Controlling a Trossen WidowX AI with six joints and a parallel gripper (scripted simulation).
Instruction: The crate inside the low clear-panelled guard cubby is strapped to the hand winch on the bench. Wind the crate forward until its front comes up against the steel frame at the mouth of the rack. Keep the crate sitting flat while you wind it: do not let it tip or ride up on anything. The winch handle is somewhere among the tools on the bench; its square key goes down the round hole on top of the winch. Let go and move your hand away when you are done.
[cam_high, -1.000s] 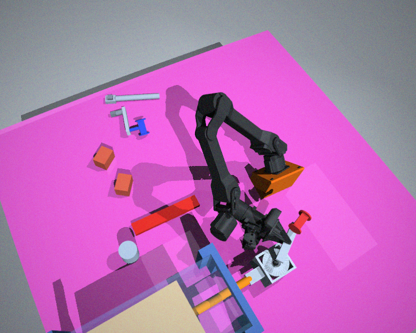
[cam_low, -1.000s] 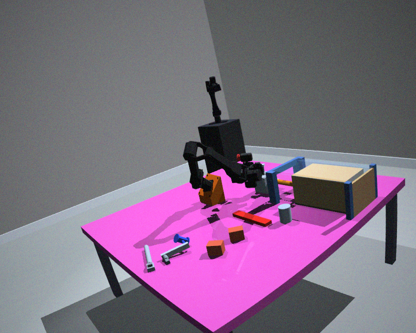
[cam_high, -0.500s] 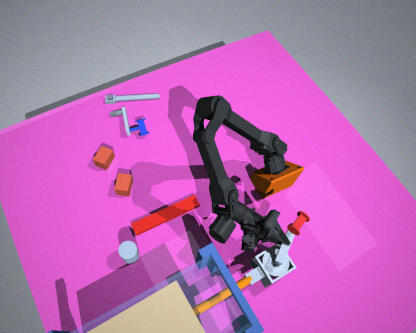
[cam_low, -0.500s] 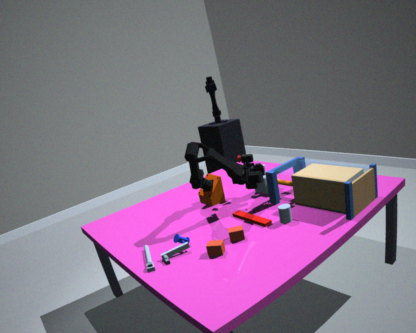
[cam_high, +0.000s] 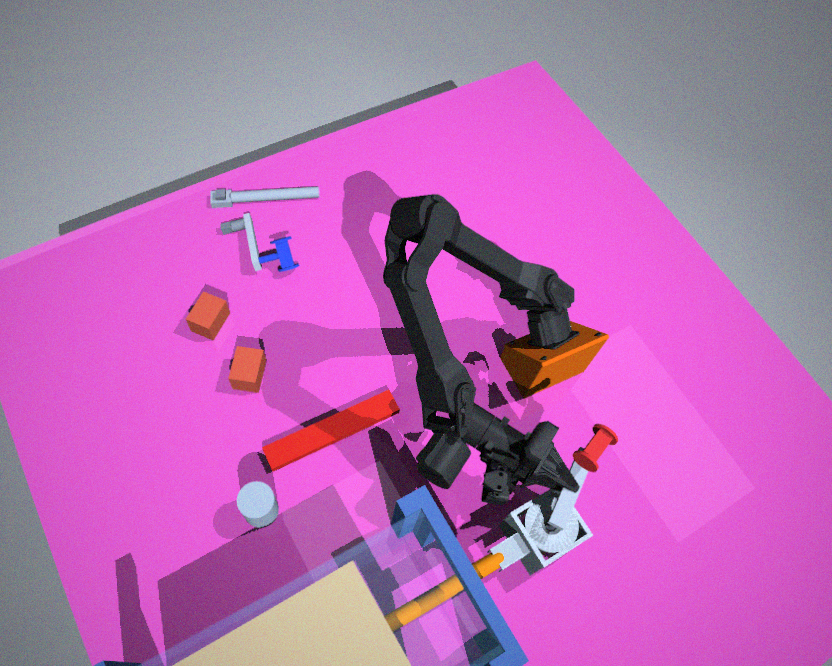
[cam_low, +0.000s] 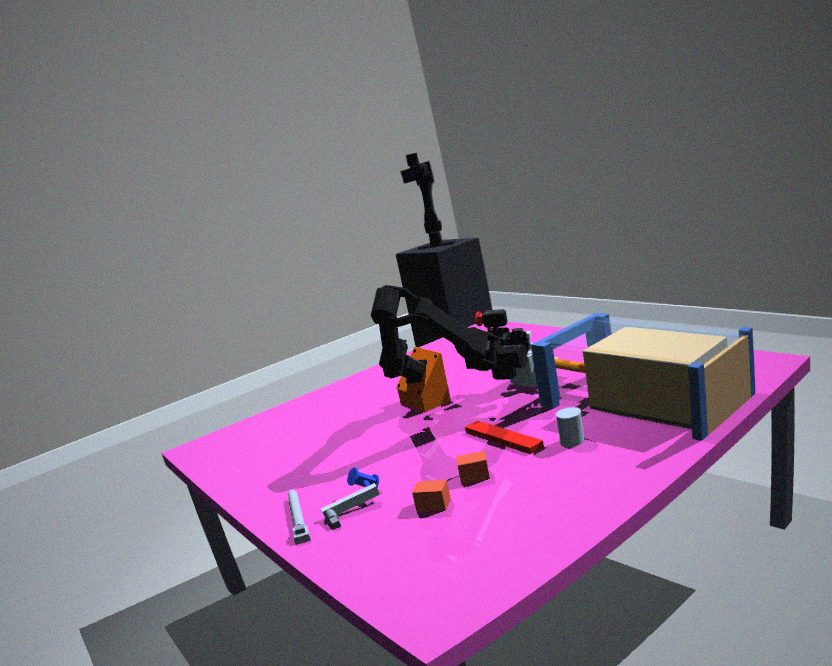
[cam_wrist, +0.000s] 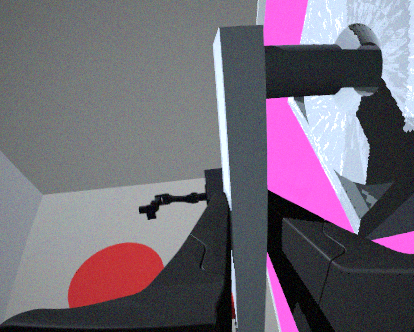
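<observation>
My gripper tip is now 40 mm past the red knob, 30 mm to the left of it and 40 mm below it. Also, from my gripper tip: winch handle: 10 mm behind, 10 mm to the right, 10 mm above; blue steel frame: 210 mm ahead, 20 mm below; grey winch: 30 mm ahead, 10 mm to the left, 100 mm below.
</observation>
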